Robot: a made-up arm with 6 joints.
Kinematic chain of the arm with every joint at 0, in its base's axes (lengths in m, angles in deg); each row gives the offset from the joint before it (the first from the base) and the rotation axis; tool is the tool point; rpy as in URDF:
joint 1: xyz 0 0 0.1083 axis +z
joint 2: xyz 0 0 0 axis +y
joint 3: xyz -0.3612 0 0.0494 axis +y
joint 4: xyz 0.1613 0 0.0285 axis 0.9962 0 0.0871
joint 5: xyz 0 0 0 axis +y
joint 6: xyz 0.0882 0 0.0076 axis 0.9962 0 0.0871
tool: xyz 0 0 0 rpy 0 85 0
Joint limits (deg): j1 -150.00..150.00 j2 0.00..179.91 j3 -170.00..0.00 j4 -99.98..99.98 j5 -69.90..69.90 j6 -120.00..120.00
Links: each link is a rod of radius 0.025 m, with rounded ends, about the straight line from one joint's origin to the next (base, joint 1, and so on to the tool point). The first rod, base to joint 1, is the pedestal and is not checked.
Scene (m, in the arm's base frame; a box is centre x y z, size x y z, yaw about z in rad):
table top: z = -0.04
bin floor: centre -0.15 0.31 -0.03 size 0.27 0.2 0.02 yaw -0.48
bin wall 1: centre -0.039 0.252 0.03 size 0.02 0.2 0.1 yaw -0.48
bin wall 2: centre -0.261 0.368 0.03 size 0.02 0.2 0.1 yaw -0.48
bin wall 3: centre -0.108 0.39 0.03 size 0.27 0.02 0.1 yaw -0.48
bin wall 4: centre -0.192 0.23 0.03 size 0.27 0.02 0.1 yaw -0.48
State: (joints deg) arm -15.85 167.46 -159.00 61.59 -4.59 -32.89
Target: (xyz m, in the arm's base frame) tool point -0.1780 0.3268 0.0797
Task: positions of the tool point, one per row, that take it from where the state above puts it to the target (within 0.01 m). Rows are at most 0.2 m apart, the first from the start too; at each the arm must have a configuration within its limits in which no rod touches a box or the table.
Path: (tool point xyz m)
1: 0.6101 -0.0176 0.1419
2: 0.5836 0.1360 0.1427
3: 0.5143 0.2725 0.1440
4: 0.4105 0.3794 0.1458
5: 0.2839 0.4481 0.1489
6: 0.1484 0.4743 0.1532
7: 0.0181 0.4586 0.1593
8: -0.0940 0.4064 0.1671
9: -0.1780 0.3268 0.1769
10: -0.1780 0.3268 0.0797

